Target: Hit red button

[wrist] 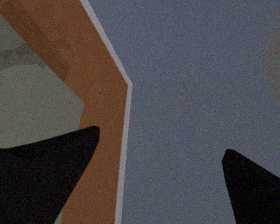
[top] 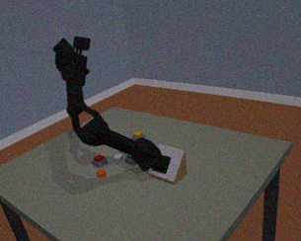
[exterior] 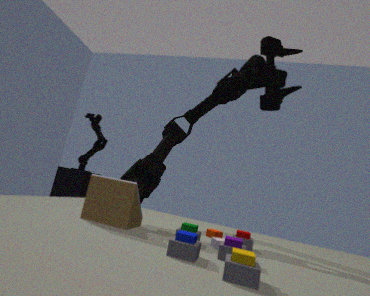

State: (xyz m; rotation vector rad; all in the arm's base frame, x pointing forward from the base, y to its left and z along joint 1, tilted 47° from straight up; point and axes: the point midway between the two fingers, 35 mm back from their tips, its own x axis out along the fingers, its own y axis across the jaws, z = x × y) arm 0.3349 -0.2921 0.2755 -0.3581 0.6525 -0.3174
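My gripper tip is 70 mm past the red button, 80 mm to the right of it and 410 mm above it. Also, from my gripper tip: yellow button: 90 mm behind, 170 mm to the right, 410 mm below; white block: 120 mm behind, 10 mm to the left, 430 mm below; purple button: 100 mm behind, 60 mm to the right, 410 mm below.
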